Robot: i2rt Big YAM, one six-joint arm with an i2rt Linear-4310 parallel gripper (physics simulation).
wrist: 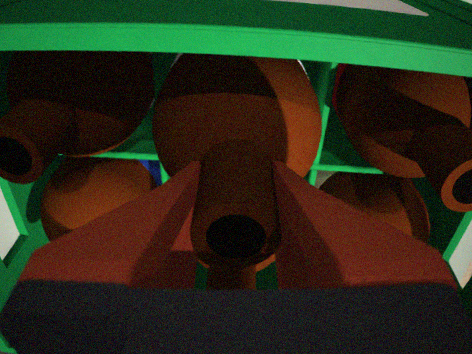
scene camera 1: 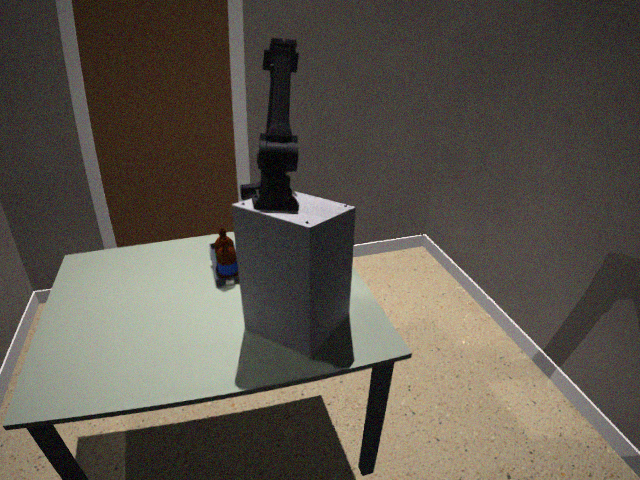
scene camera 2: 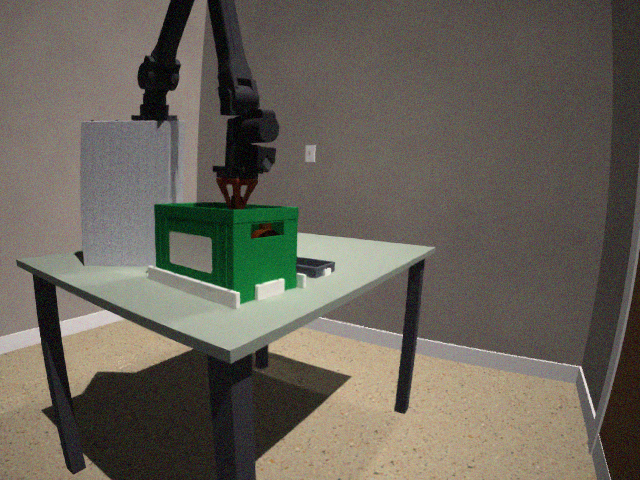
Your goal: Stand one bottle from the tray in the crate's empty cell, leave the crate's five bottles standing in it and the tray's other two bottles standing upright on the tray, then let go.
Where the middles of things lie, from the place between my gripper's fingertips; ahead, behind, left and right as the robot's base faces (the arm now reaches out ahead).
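Position of my gripper relative to the white strip [scene camera 2: 211, 292]: 15 cm above it and 14 cm to the left of it.
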